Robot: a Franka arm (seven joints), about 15 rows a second.
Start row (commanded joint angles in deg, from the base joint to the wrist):
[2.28, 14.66, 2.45, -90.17, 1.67, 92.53, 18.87]
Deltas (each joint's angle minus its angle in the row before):
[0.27, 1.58, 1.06, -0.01, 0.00, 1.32, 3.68]
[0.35, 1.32, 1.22, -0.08, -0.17, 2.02, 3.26]
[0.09, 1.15, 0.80, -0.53, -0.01, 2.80, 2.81]
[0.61, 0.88, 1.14, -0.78, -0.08, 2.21, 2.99]
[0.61, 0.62, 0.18, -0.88, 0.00, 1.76, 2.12]
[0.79, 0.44, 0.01, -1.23, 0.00, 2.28, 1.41]
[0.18, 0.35, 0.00, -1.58, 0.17, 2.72, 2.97]
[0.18, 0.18, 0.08, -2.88, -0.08, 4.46, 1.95]
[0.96, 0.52, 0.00, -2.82, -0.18, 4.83, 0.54]
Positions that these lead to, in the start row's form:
[2.55, 16.24, 3.51, -90.18, 1.67, 93.85, 22.55]
[2.90, 17.56, 4.73, -90.26, 1.50, 95.87, 25.81]
[2.99, 18.71, 5.53, -90.79, 1.49, 98.67, 28.62]
[3.60, 19.59, 6.67, -91.57, 1.41, 100.88, 31.61]
[4.21, 20.21, 6.85, -92.45, 1.41, 102.64, 33.73]
[5.00, 20.65, 6.86, -93.68, 1.41, 104.92, 35.14]
[5.18, 21.00, 6.86, -95.26, 1.58, 107.64, 38.11]
[5.36, 21.18, 6.94, -98.14, 1.50, 112.10, 40.06]
[6.32, 21.70, 6.94, -100.96, 1.32, 116.93, 40.60]

